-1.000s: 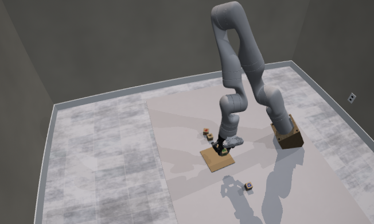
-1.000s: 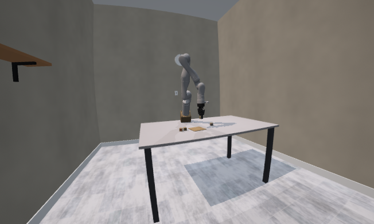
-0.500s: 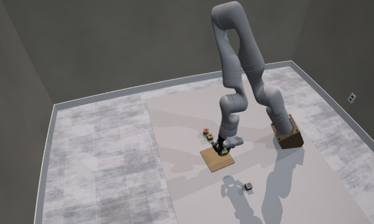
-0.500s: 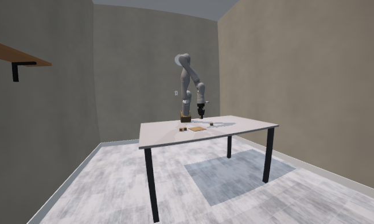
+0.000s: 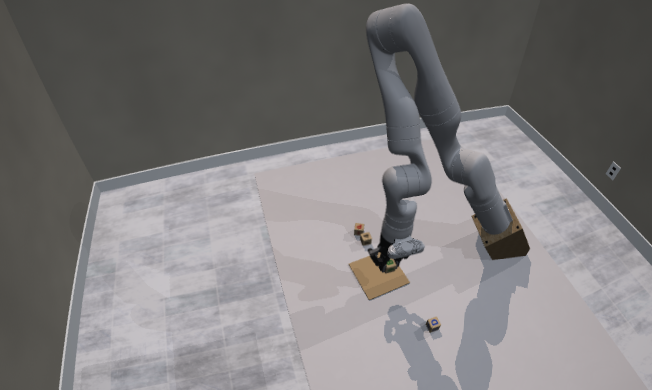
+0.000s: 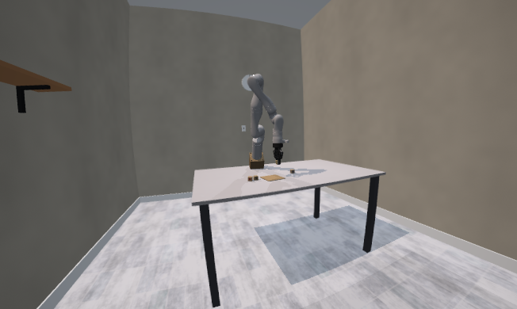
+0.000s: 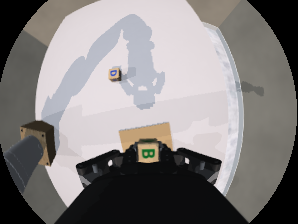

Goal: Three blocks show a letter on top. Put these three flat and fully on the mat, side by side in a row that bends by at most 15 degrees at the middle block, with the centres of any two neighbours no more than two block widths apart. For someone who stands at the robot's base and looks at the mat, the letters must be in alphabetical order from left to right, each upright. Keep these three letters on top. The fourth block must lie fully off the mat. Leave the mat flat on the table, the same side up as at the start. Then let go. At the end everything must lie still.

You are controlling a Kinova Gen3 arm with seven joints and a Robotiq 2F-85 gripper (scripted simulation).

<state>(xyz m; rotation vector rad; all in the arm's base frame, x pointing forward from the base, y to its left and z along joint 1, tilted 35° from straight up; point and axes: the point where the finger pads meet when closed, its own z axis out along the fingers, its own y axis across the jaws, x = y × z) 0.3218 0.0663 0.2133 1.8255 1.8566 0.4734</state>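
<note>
My gripper is now 12 cm above the tan mat and 5 cm to the left of it. The rest, counted from my hand: block: 18 cm to the right, 10 cm below.
</note>
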